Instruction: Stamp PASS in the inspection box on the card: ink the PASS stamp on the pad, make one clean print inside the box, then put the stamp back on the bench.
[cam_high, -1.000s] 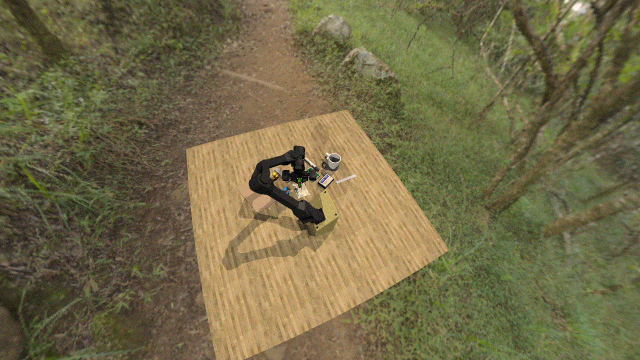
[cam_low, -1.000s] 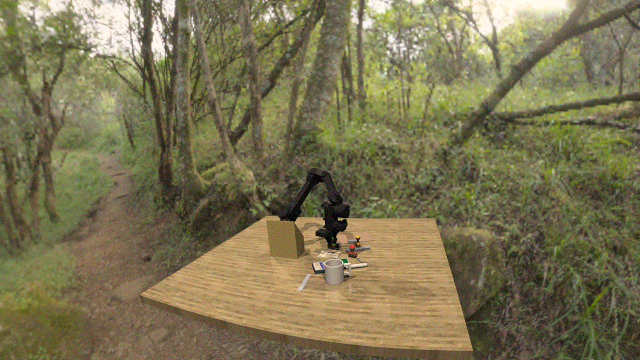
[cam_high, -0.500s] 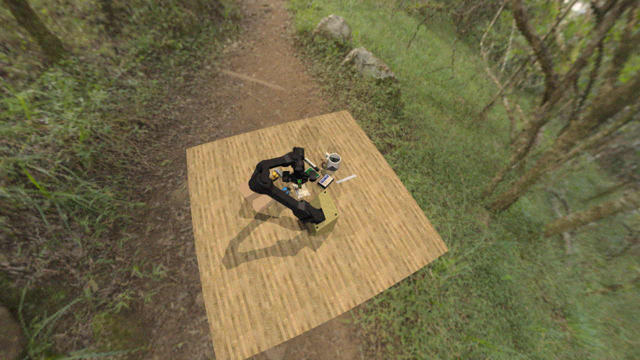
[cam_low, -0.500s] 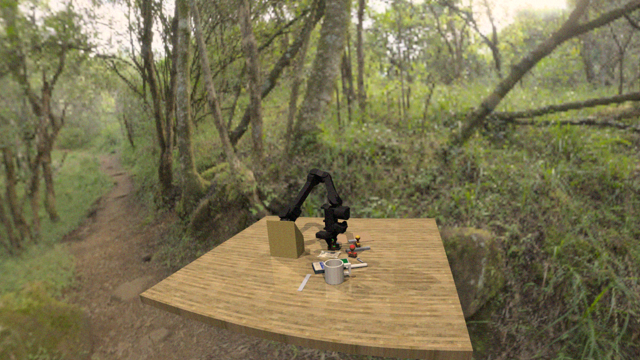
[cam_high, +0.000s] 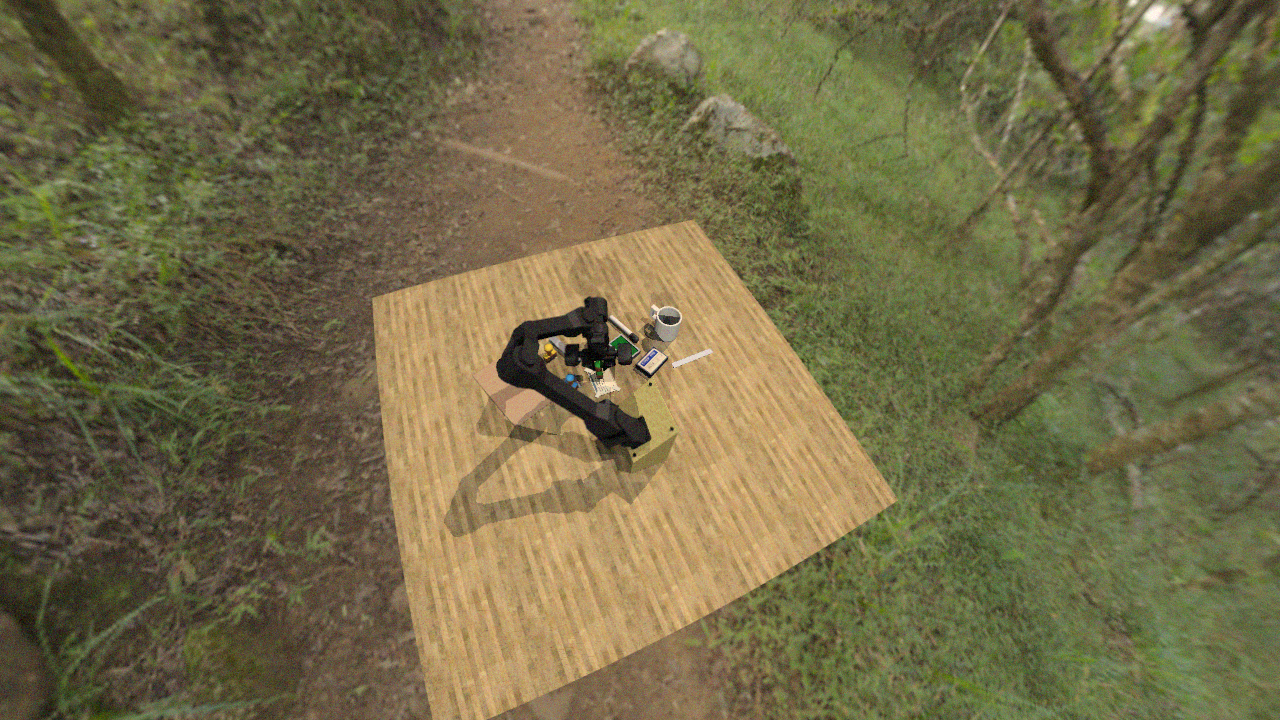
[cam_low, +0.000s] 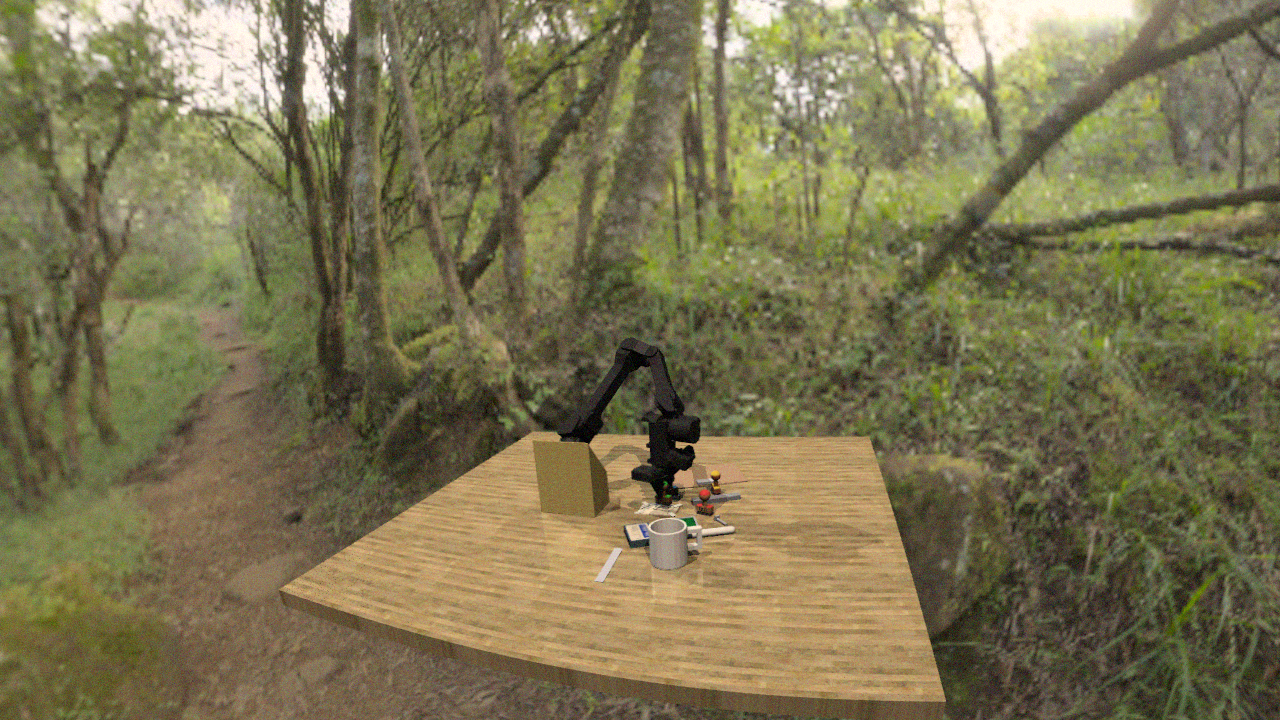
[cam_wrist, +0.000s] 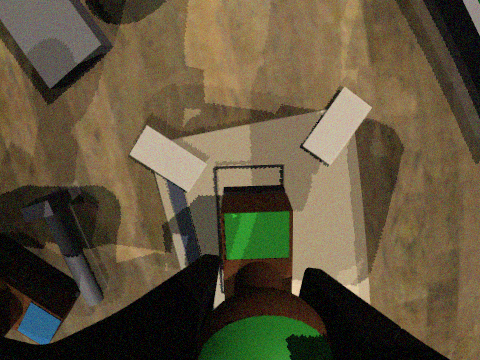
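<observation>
Right now the taped card is 40 mm below my gripper tip, 10 mm to the right of it and 10 mm behind it. The rest, counted from my gripper tip: green ink pad (100 mm to the right, 70 mm ahead, 30 mm below); then green-knobbed stamp (right at my gripper tip); then red stamp (110 mm ahead, 20 mm below).
</observation>
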